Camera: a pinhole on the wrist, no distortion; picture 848 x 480 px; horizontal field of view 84.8 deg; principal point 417.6 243.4 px. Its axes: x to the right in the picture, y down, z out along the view. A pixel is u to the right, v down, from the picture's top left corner.
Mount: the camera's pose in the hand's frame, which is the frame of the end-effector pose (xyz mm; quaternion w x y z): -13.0 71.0 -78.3 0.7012 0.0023 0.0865 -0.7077
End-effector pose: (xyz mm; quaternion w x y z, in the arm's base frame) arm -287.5 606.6 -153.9 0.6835 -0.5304 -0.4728 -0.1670
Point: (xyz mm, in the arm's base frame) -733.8 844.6 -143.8
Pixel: 643 69
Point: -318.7 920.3 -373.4
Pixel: 150 48
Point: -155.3 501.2 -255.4
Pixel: behind the camera
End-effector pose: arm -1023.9 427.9 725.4 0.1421 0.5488 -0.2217 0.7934
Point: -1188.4 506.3 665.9
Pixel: behind the camera
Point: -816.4 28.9 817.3
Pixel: 196 217
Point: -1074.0 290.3 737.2
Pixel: 56 378
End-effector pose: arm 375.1 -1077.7 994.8 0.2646 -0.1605 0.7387 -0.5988
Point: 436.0 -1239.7 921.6
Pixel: 417 310
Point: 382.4 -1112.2 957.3
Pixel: 519 318
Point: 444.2 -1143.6 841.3
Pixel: 186 245
